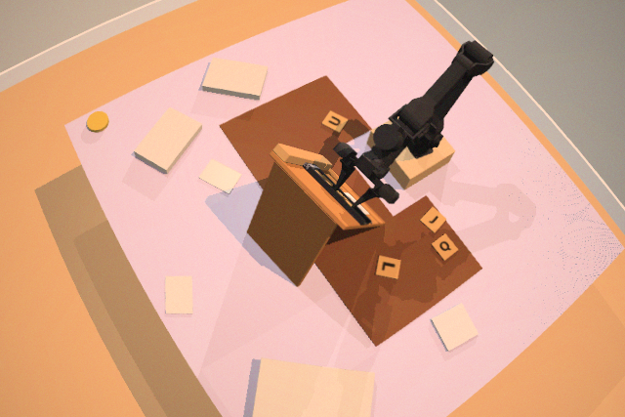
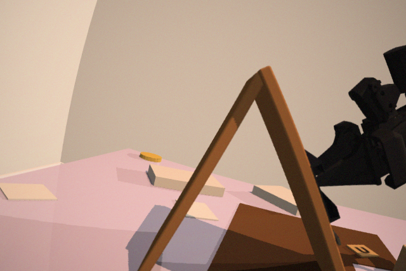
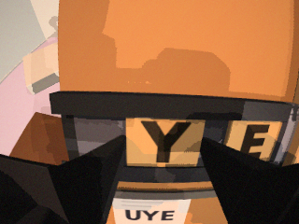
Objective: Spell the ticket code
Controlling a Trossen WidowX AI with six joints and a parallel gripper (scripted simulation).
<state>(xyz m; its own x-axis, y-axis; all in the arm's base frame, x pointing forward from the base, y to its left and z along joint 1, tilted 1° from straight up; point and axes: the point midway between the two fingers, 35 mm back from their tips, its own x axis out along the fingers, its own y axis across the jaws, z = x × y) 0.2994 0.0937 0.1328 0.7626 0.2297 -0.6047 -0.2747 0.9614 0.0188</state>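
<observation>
The letter tile is 70 mm to the right of my gripper tip and 20 mm ahead of it. Also, from my gripper tip: y tile (right at my gripper tip); brown mat (180 mm below, 120 mm behind, 80 mm to the right); white ticket (80 mm below, 50 mm behind, 10 mm to the right).
</observation>
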